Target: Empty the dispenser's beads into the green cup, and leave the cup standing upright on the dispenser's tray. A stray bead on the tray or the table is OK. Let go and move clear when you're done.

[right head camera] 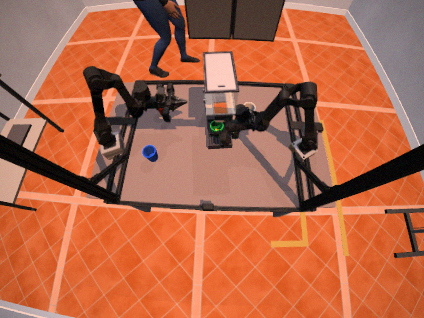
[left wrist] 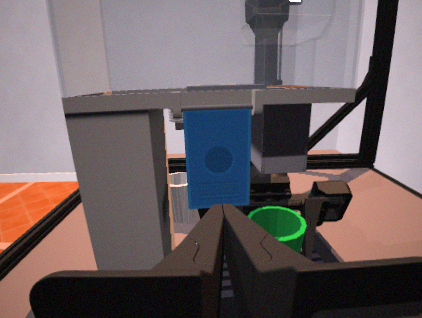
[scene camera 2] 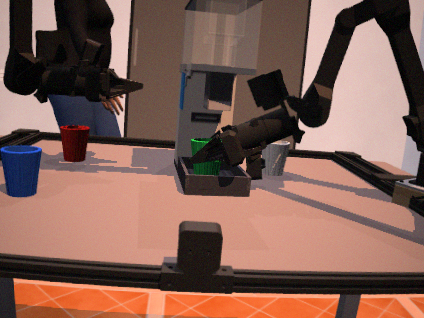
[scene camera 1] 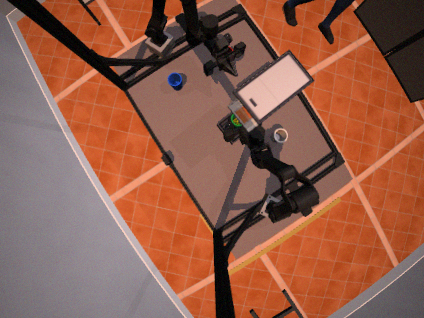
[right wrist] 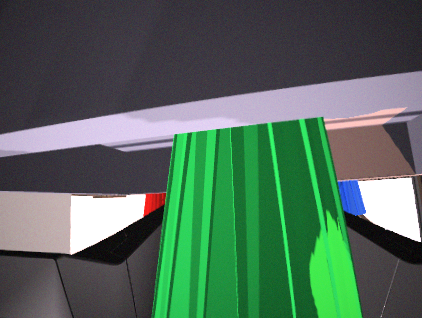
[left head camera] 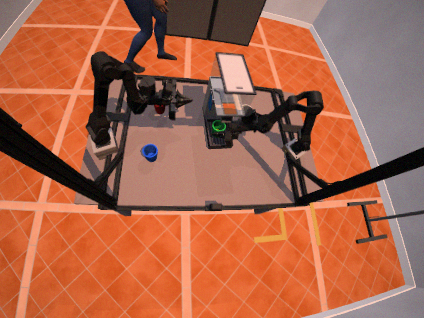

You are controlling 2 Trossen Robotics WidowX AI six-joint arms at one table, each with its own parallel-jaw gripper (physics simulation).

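Seen in the pictures: left gripper, fingertip midpoint: (right head camera: 187,101) (left wrist: 221,213) (scene camera 2: 143,86) (scene camera 1: 236,75) (left head camera: 192,100); right gripper, fingertip midpoint: (right head camera: 211,129) (scene camera 2: 191,159) (scene camera 1: 233,115) (right wrist: 244,210) (left head camera: 211,129); left arm's base, origin of the base link: (right head camera: 109,142) (scene camera 1: 159,39) (left head camera: 102,140); right arm's base, origin of the base link: (right head camera: 304,147) (scene camera 1: 273,208) (left head camera: 296,148).
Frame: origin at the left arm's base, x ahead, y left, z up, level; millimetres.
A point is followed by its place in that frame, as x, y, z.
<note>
The green cup (left head camera: 219,125) @(543, -94, -17) (right head camera: 216,125) @(533, -90, -20) (scene camera 2: 210,165) @(522, -138, -31) (left wrist: 280,225) @(542, -130, -7) (right wrist: 255,225) @(553, -124, -27) stands upright on the tray (scene camera 2: 217,186) @(513, -191, -58) of the dispenser (right head camera: 220,72) @(557, -60, 285) (scene camera 2: 186,125) @(531, 12, 24) (left wrist: 117,185) @(523, 46, 88). Yellow beads show inside it in the right head camera and scene camera 1. No beads show in the visible part of the clear hopper (scene camera 2: 220,42) @(516, -150, 198). The blue flap (scene camera 2: 182,90) @(493, -43, 103) (left wrist: 217,155) @(497, -29, 109) hangs down. My right gripper (scene camera 2: 207,157) is shut on the green cup, its fingers on either side. My left gripper (left head camera: 191,100) @(423, 2, 105) (scene camera 2: 142,86) @(423, 2, 105) (left wrist: 221,213) @(423, 2, 105) is shut and empty, left of the flap and apart from it.
A blue cup (left head camera: 150,151) @(185, -101, -52) (scene camera 1: 175,80) @(166, -110, -52) (scene camera 2: 21,172) @(182, -150, -32) stands at the left of the table. A red cup (scene camera 2: 75,144) @(302, 95, -34) stands beneath my left gripper's arm. A white cup (scene camera 1: 280,135) @(739, -38, -49) (scene camera 2: 276,159) @(717, -80, -36) stands right of the dispenser. A person (right head camera: 162,30) is behind the table.
</note>
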